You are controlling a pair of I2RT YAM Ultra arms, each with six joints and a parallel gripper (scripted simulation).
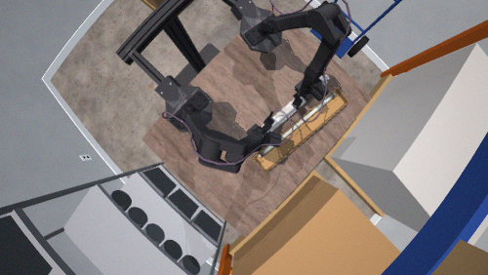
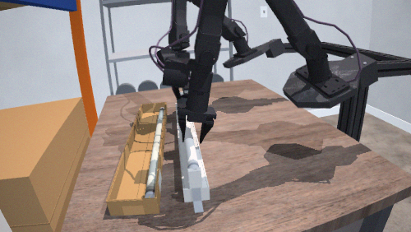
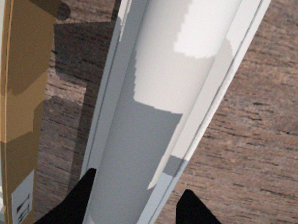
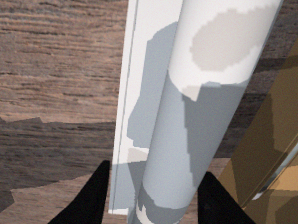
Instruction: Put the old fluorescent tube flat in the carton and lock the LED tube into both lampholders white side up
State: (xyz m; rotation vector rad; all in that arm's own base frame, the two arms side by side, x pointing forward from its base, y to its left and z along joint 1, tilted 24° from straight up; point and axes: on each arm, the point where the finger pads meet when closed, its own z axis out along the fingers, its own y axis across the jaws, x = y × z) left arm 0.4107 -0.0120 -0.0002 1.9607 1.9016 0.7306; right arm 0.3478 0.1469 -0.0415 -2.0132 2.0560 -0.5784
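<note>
Right now my left hand is 1 cm past the LED tube and 12 cm to the left of it. Round my left hand: old fluorescent tube (9 cm ahead, 13 cm to the right, 5 cm below); carton (13 cm ahead, 13 cm to the right, 4 cm below); grey light fixture (1 cm behind, 12 cm to the right, 1 cm below).
</note>
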